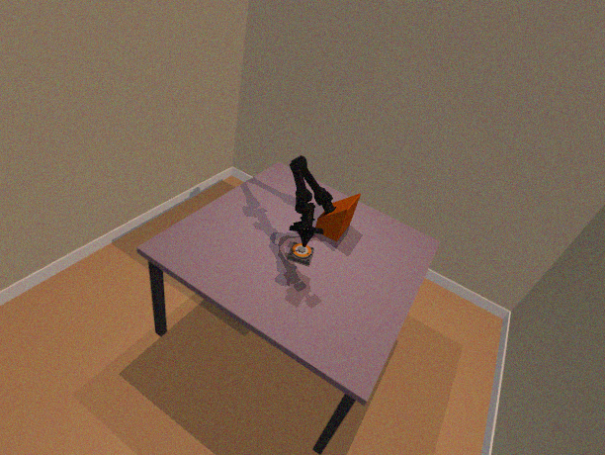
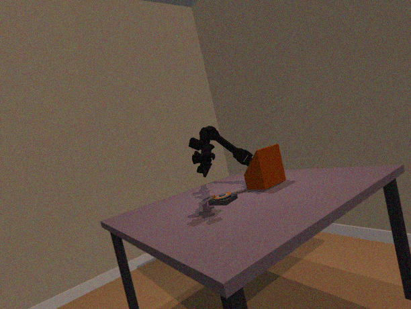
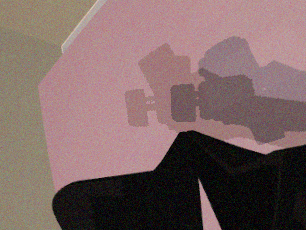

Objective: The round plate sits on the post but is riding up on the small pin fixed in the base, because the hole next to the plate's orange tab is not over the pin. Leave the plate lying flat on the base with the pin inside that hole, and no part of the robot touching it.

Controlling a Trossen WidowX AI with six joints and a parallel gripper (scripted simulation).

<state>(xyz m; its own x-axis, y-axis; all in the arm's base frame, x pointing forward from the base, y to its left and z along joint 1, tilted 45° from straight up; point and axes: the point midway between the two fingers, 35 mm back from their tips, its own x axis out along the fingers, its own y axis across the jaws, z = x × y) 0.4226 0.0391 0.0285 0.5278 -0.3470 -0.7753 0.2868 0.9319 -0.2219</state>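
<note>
The round plate is 140 mm below my gripper tip, 120 mm behind it and 60 mm to the right of it. Round my gripper tip: square grey base 160 mm below, 130 mm behind, 40 mm to the right.
</note>
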